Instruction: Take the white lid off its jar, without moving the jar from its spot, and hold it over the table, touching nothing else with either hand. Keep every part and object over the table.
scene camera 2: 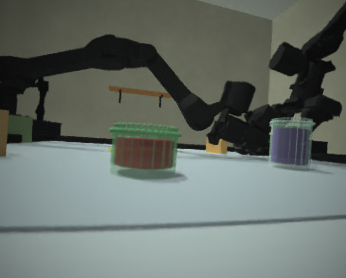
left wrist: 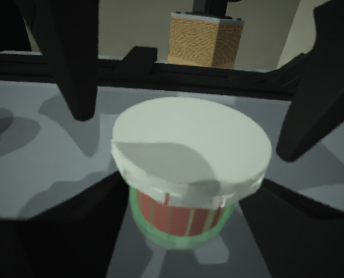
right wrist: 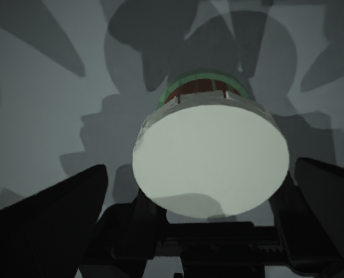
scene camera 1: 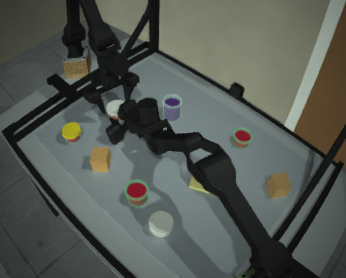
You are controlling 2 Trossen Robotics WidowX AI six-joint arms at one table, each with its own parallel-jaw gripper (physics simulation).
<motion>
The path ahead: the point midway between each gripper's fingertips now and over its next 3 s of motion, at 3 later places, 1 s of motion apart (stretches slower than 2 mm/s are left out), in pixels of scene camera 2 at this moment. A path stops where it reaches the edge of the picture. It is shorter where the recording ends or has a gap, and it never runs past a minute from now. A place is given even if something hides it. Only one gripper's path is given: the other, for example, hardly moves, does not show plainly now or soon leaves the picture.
My left gripper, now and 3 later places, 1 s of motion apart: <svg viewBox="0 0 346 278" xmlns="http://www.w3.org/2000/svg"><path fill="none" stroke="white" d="M289 153L290 153L278 140L268 144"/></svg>
</motion>
